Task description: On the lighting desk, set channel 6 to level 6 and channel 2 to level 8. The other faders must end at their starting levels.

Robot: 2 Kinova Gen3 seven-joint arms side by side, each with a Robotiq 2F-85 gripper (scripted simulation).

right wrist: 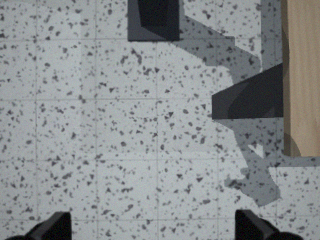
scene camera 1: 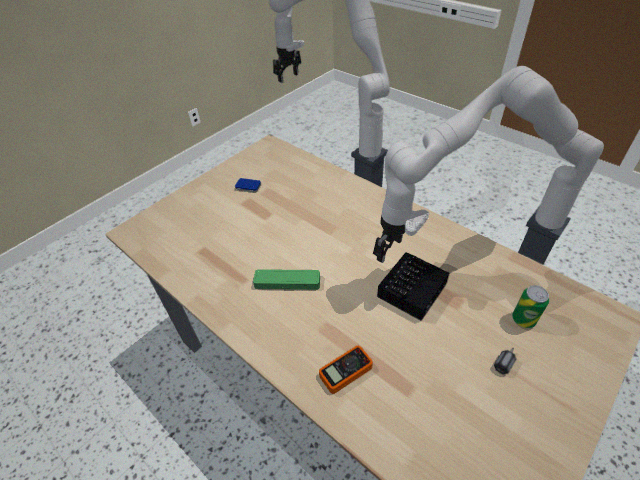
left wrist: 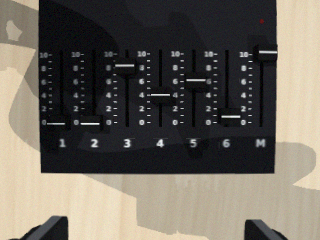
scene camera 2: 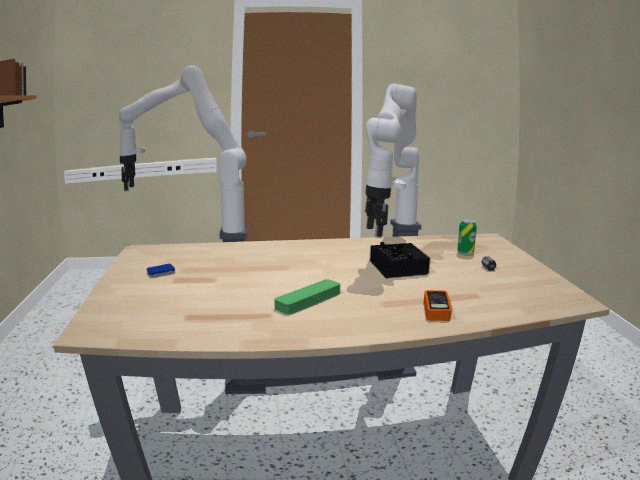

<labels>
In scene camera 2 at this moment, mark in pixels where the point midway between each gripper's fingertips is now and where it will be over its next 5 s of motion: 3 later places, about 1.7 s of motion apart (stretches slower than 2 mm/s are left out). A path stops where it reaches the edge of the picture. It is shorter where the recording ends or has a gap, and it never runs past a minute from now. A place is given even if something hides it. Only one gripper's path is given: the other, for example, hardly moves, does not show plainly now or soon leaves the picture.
The left gripper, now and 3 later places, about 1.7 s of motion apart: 374,233; 396,216; 396,215; 379,231
</labels>
